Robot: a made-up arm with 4 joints. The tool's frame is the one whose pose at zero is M. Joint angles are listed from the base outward.
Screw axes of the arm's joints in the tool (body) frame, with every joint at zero. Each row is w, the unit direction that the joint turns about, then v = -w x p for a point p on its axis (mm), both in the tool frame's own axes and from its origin. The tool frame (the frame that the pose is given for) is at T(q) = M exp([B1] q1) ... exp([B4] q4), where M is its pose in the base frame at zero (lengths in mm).
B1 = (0, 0, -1, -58.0, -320.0, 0.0)
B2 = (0, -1, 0, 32.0, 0.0, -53.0)
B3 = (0, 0, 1, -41.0, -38.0, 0.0)
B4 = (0, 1, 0, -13.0, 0.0, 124.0)
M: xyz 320.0 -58.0 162.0 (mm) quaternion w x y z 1 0 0 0
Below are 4 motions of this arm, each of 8 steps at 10 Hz.
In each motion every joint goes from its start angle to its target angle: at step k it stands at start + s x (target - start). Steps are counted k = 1, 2, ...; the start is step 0. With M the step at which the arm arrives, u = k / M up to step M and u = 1 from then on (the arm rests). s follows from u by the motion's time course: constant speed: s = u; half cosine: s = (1 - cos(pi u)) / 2; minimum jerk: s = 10 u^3 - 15 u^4 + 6 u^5.
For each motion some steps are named. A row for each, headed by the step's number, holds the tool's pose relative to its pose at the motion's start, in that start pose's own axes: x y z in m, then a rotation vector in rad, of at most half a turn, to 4 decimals.
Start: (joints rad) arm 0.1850 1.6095 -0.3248 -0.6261
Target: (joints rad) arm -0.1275 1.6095 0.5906 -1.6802
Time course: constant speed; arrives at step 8
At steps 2, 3, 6, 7, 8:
2: -0.0123 0.0399 -0.0213 0.2112 -0.2459 0.1116
3: -0.0155 0.0646 -0.0290 0.3292 -0.3731 0.1454
6: -0.0168 0.1555 -0.0308 0.7178 -0.7603 0.1524
7: -0.0155 0.1890 -0.0221 0.8552 -0.8879 0.1218
8: -0.0138 0.2226 -0.0081 0.9948 -1.0129 0.0740

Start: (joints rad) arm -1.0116 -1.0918 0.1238 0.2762
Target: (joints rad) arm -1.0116 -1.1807 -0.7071 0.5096
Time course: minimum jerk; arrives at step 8
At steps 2, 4, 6, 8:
2: 0.0032 0.0030 0.0045 0.0252 0.0333 -0.0823
4: 0.0183 0.0099 0.0215 0.1330 0.1596 -0.3940
6: 0.0361 0.0090 0.0375 0.2589 0.2785 -0.7008
8: 0.0408 0.0074 0.0413 0.2947 0.3074 -0.7802

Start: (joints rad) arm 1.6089 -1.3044 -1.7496 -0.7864
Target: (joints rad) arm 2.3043 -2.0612 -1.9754 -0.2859
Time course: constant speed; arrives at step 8
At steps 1, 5, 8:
1: 0.0093 -0.0091 -0.0191 -0.1118 0.1277 0.0405
5: 0.0423 -0.0376 -0.0972 -0.5470 0.6142 0.2117
8: 0.0560 -0.0508 -0.1654 -0.8627 0.9333 0.3609

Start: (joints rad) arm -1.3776 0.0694 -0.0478 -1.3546
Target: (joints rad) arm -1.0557 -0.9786 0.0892 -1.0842
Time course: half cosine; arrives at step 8
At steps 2, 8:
2: -0.0120 -0.0193 0.0285 -0.0277 0.1929 -0.0011
8: 0.0172 -0.0860 0.2010 -0.1125 1.3014 -0.2261

